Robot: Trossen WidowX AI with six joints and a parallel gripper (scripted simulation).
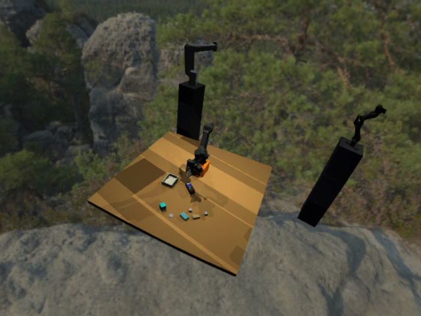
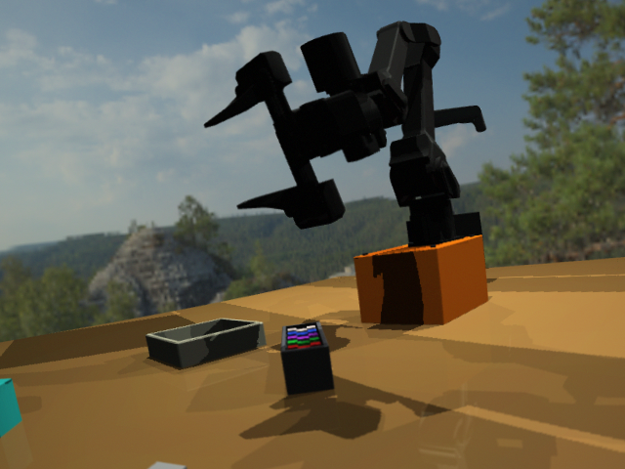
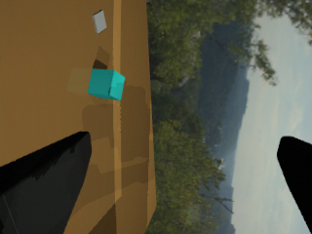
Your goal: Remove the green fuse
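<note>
My gripper tip is now 50 mm past the green fuse, 30 mm to the right of it and 180 mm above it. The rest, counted from my gripper tip: blue fuse 70 mm behind, 10 mm to the right, 180 mm below; then purple fuse 60 mm behind, 10 mm to the left, 180 mm below; then red fuse 40 mm behind, 40 mm to the left, 180 mm below.
</note>
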